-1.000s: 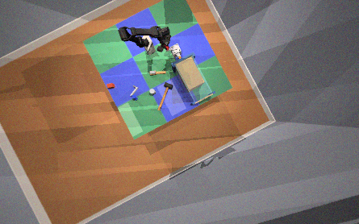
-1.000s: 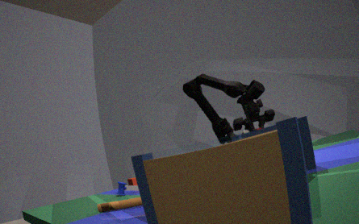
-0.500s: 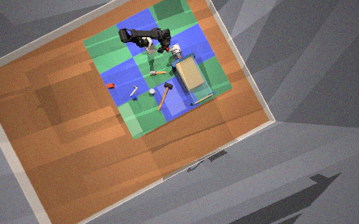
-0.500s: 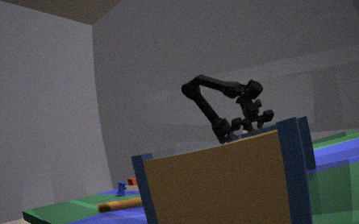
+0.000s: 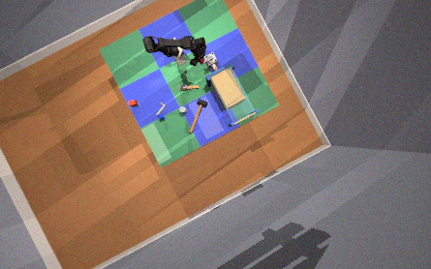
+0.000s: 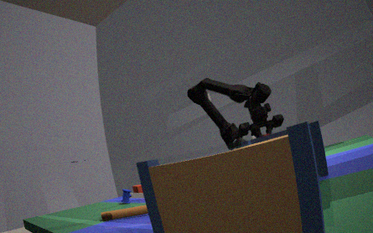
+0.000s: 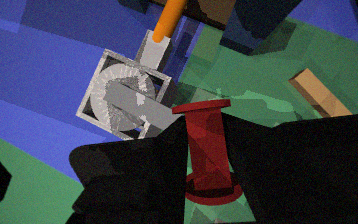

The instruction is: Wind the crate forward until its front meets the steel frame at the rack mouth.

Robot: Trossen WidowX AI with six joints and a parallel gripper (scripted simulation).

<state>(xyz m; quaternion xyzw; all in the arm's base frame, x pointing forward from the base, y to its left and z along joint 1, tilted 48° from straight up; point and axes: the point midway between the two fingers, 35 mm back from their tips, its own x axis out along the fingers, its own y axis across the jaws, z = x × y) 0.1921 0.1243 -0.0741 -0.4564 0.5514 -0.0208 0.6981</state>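
My gripper tip is 20 mm past the red grip and 10 mm to the left of it. Also, from my gripper tip: blue-framed guard cubby (390 mm ahead, 70 mm to the left, 50 mm below); then winch (30 mm behind, 80 mm to the left, 100 mm below); then blue piece (180 mm ahead, 580 mm to the right, 100 mm below).
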